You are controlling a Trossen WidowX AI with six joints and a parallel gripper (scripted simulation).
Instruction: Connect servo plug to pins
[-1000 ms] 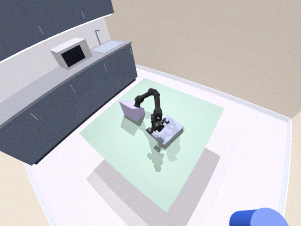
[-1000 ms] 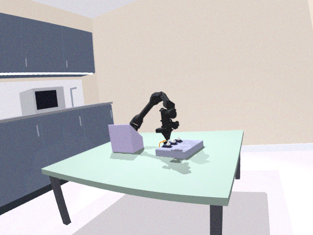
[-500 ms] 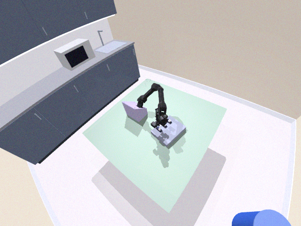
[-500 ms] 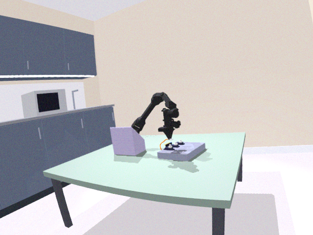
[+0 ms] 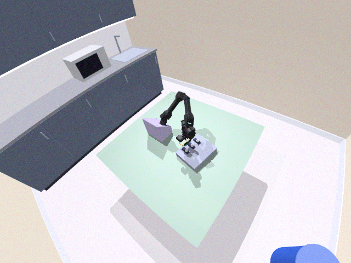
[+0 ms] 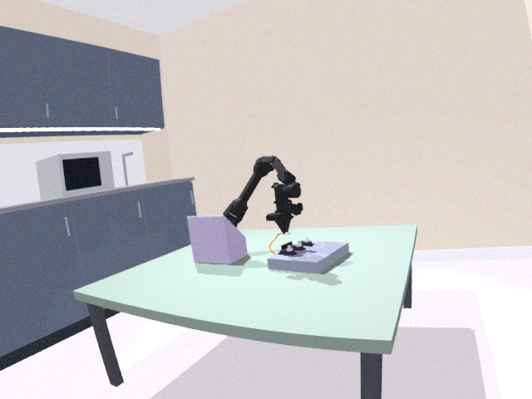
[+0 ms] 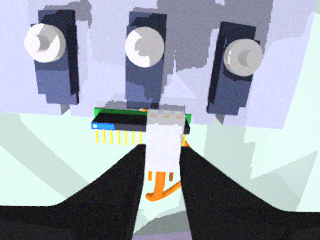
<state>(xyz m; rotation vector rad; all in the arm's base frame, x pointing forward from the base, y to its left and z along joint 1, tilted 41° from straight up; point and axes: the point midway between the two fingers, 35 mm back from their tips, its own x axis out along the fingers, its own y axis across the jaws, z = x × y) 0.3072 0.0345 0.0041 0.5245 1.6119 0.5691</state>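
Right now the blue band is 1 cm behind my gripper tip, 5 cm to the left of it and 5 cm below it. From my gripper tip the other things lie so: yellow-marked strip: 1 cm behind, 2 cm to the left, 6 cm below; lilac-grey printed holder: 15 cm ahead, 1 cm to the left, 10 cm below.
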